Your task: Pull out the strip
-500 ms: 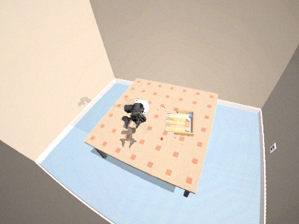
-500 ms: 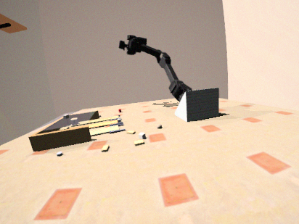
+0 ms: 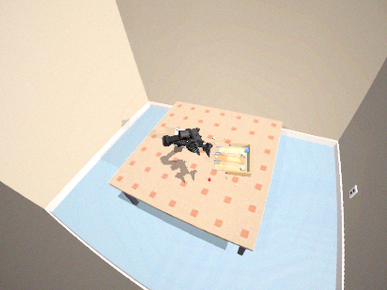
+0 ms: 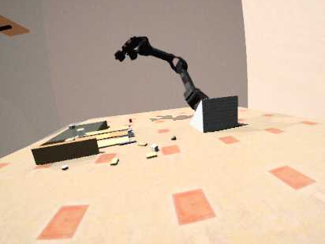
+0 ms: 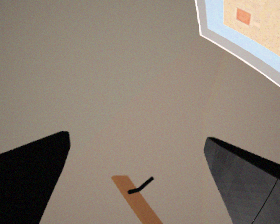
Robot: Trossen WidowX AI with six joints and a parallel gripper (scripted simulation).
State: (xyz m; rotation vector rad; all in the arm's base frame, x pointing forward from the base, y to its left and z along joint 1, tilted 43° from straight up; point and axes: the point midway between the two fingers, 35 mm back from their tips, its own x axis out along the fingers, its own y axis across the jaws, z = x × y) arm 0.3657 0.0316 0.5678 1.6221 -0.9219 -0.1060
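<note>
The orange-dotted strip lies 70 mm ahead of my gripper tip, 360 mm to the left of it and 460 mm below it. The rest, counted from my gripper tip: red object: 30 mm behind, 100 mm to the left, 450 mm below.
</note>
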